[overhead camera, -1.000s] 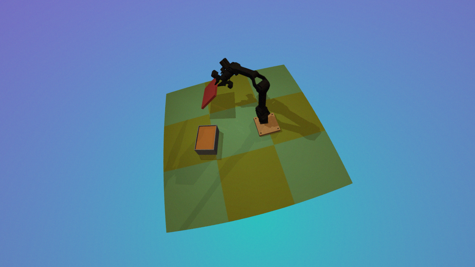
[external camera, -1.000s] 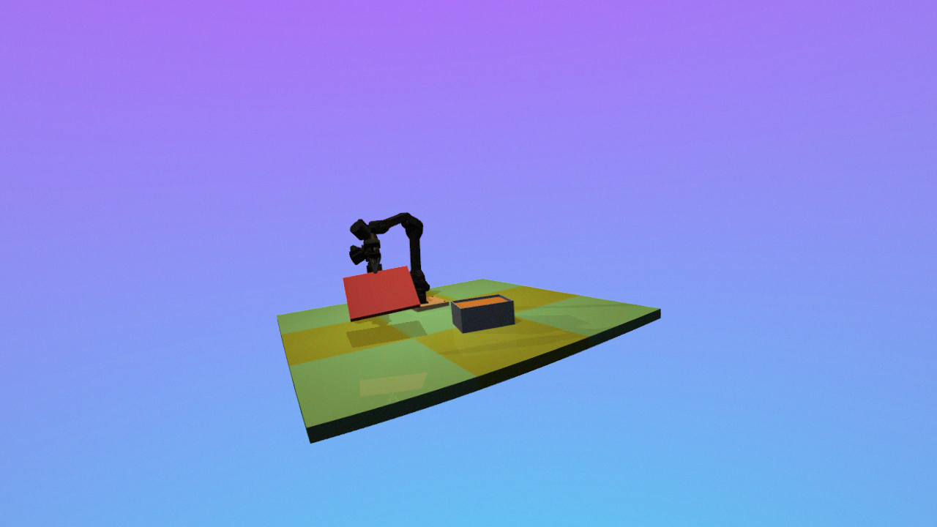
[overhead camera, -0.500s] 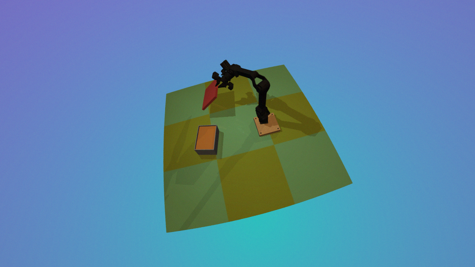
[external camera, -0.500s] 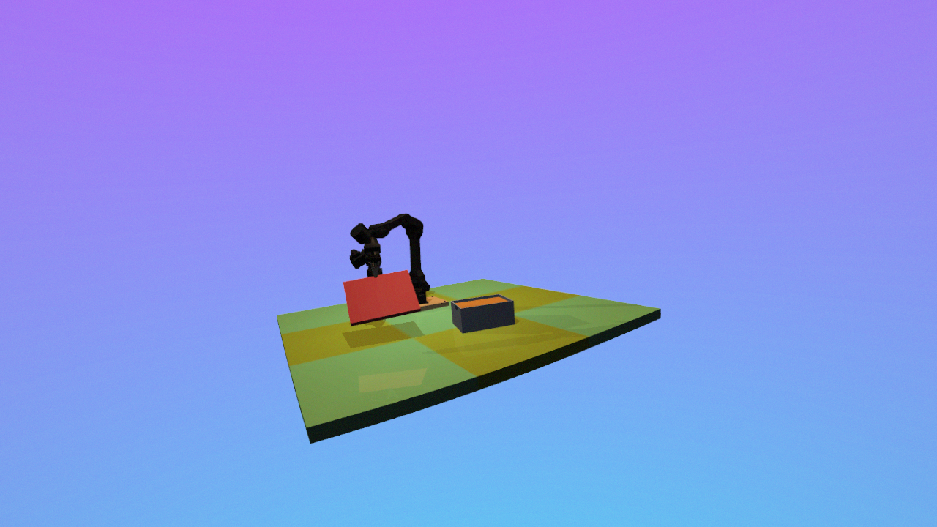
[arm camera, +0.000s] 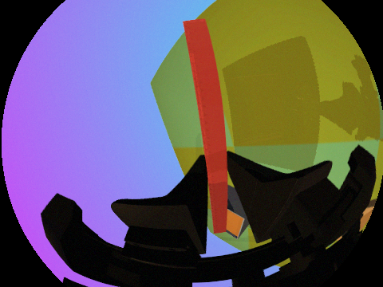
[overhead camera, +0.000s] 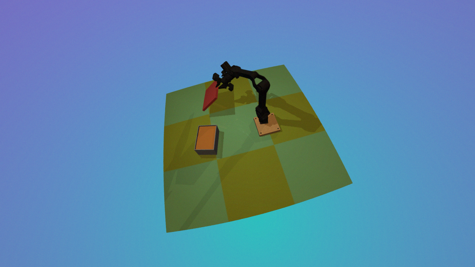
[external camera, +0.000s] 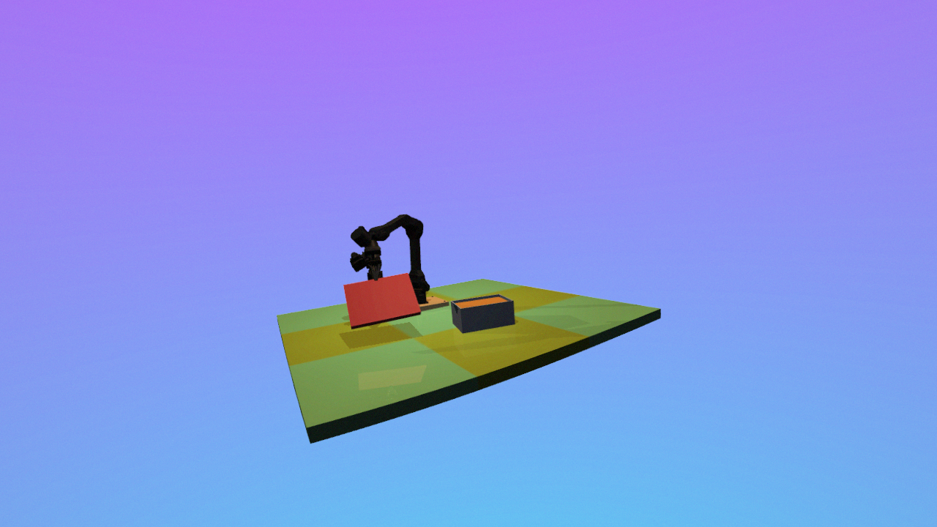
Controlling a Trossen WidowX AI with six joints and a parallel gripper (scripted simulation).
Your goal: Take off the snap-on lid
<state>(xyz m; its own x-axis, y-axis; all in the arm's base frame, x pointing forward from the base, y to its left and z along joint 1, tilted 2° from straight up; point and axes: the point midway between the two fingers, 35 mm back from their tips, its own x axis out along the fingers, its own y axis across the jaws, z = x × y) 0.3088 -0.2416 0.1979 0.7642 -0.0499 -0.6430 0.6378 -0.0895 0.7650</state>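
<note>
My gripper tip is 6 cm short of the red lid and 5 cm above it. From my gripper tip the other things lie so: storage box (37 cm to the left, 16 cm below, 10 cm ahead).
</note>
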